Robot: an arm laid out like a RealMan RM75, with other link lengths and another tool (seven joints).
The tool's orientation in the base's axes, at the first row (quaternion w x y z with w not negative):
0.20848 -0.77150 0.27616 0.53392
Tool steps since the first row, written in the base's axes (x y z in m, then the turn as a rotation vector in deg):
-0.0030 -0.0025 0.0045 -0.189 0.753 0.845
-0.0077 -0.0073 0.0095 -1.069 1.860 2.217
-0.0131 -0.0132 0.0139 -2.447 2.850 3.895
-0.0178 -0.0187 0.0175 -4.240 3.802 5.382
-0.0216 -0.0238 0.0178 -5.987 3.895 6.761
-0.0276 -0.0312 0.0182 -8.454 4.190 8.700
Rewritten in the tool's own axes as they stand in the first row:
-0.0045 0.0037 -0.0010 -0.999 -0.473 0.308
-0.0096 0.0103 -0.0023 -2.757 -0.781 1.144
-0.0140 0.0182 -0.0036 -4.916 -0.684 2.156
-0.0176 0.0253 -0.0049 -7.003 -0.285 3.503
-0.0179 0.0316 -0.0055 -8.801 0.741 4.326
-0.0184 0.0411 -0.0059 -11.366 2.065 5.591

